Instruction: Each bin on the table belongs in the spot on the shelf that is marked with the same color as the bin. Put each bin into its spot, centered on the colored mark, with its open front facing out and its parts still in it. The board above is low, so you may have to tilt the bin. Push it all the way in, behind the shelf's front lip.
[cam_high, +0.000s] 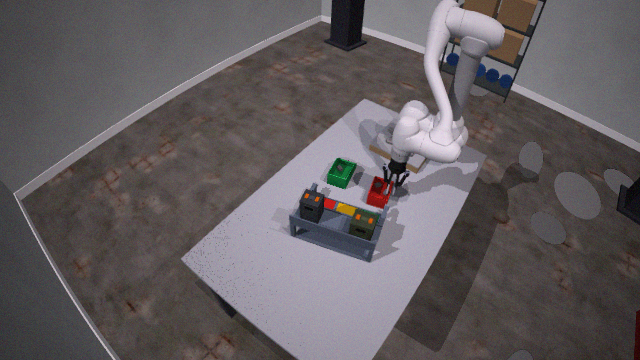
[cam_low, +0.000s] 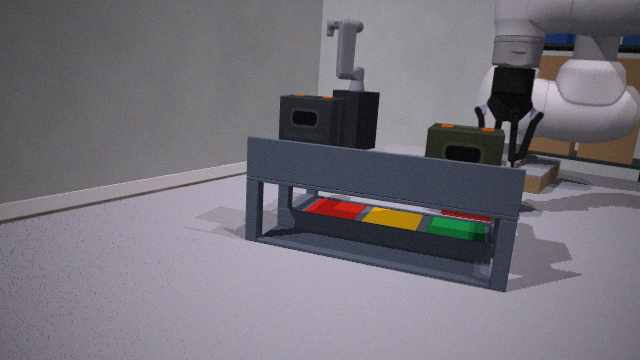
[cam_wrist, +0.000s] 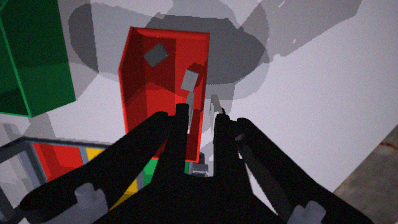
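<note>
Right now my hand is 1 cm short of the red bin, 5 cm to the left of it and 4 cm above it. Also, from my hand: olive box: 32 cm ahead, 6 cm to the left, 7 cm above; then green bin: 5 cm ahead, 27 cm to the right, 4 cm below; then dark grey box: 40 cm ahead, 15 cm to the right, 9 cm above.
</note>
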